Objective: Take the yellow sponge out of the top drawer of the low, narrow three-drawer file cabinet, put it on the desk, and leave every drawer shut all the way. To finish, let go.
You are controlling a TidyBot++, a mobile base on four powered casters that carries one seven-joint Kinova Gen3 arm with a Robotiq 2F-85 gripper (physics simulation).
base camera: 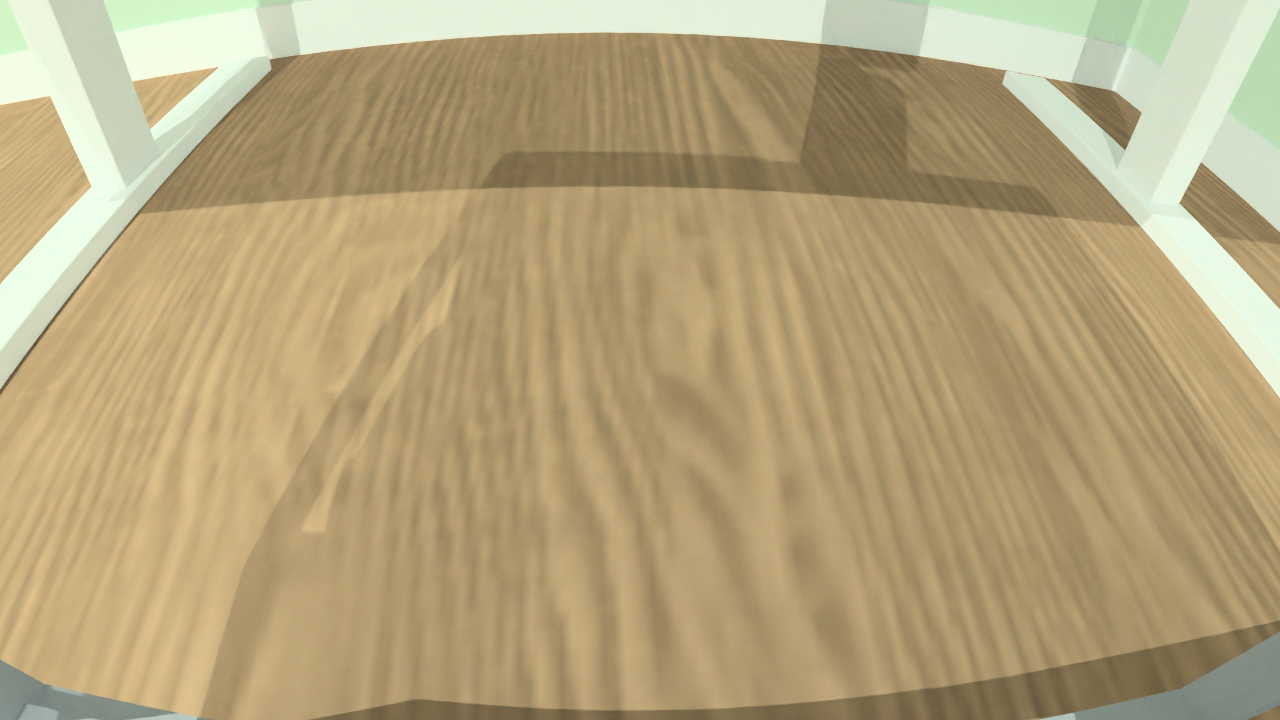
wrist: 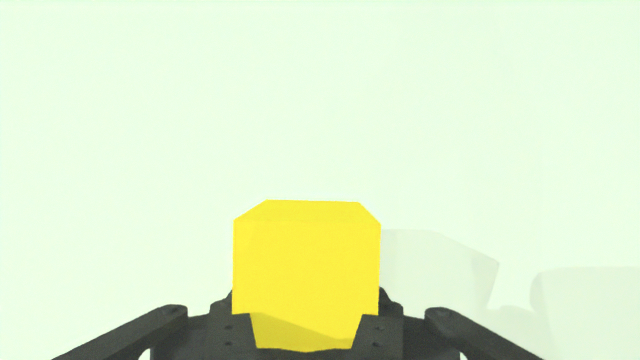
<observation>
I see my gripper (wrist: 309,294), a yellow sponge (wrist: 306,271) and a white desk (wrist: 491,148).
The base camera view does not show the yellow sponge: it is out of frame.
</observation>
